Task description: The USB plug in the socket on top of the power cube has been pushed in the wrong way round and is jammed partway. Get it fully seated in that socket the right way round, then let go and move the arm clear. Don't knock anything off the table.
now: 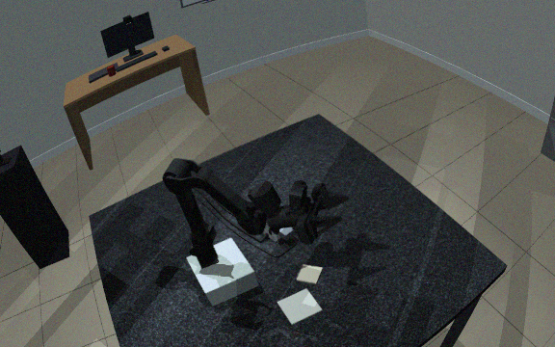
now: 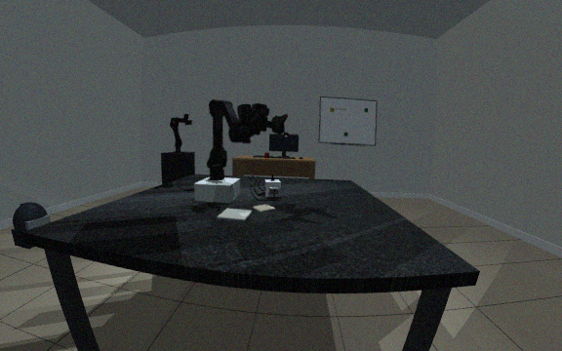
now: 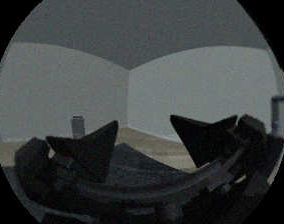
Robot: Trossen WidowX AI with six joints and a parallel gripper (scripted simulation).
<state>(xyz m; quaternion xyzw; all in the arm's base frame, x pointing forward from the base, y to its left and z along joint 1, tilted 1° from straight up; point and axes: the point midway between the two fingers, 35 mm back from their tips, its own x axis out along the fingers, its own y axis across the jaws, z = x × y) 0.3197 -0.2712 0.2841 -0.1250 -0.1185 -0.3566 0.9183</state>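
Right now my gripper tip is 7 cm past the dark USB plug, 37 cm to the right of it and 28 cm above it. The rest, counted from my gripper tip: yellowish note 6 cm behind, 13 cm to the left, 37 cm below.
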